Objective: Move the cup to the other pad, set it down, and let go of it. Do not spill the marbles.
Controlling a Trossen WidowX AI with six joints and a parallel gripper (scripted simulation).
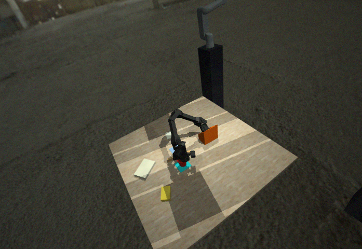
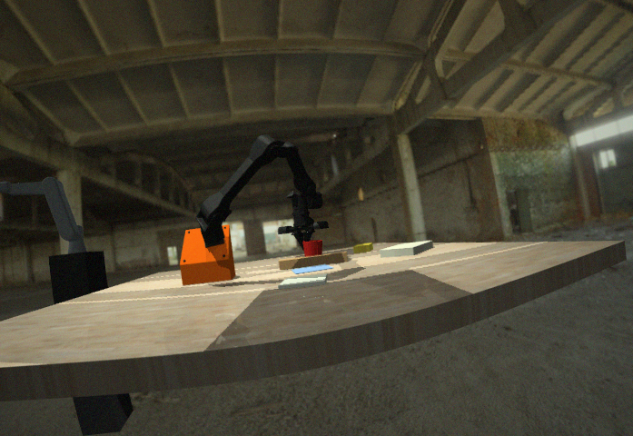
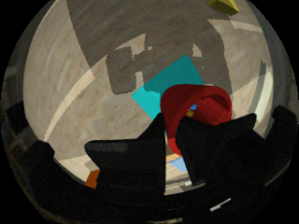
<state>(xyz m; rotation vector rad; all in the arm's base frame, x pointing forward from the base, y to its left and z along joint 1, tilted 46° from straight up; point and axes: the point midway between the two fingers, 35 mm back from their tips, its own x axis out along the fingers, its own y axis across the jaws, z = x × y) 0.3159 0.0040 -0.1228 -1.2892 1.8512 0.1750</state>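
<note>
My gripper tip is now 2 cm to the left of the cup and 2 cm short of it. From my gripper tip the other things lie so: blue pad (20 cm to the right, 6 cm below, 3 cm behind); then yellow block (29 cm ahead, 12 cm to the left, 3 cm below); then wooden bar (11 cm to the right, 4 cm below).
</note>
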